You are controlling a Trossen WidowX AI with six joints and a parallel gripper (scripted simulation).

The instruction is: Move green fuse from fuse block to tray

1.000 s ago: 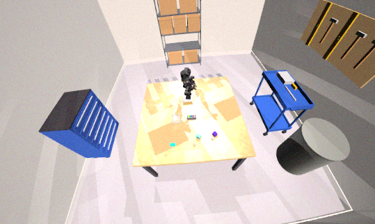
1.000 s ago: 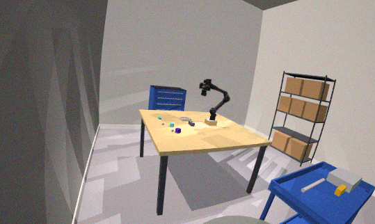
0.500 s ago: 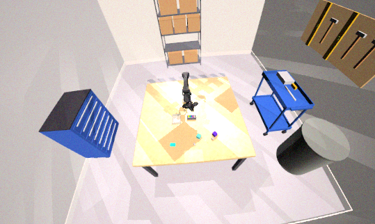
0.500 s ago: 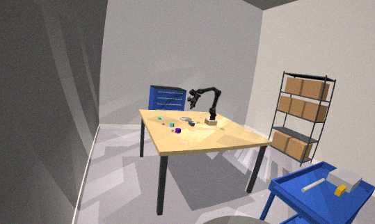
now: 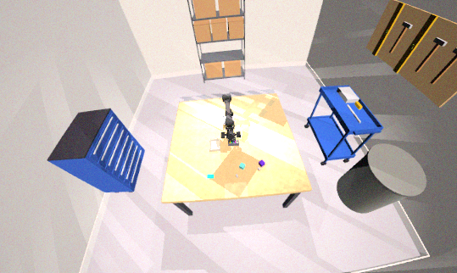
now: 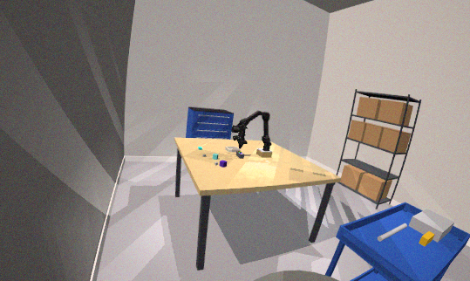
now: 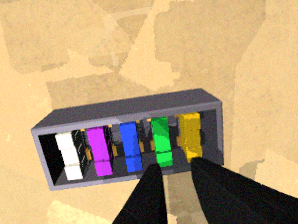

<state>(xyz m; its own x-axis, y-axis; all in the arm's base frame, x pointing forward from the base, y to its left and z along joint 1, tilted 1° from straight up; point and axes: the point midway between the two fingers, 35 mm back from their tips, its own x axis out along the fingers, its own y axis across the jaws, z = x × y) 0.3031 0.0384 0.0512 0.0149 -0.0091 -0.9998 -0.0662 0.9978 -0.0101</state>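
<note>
The green fuse lies 5 cm below my gripper tip. The rest, counted from my gripper tip: tray: 2 cm ahead, 17 cm to the right, 7 cm below.
</note>
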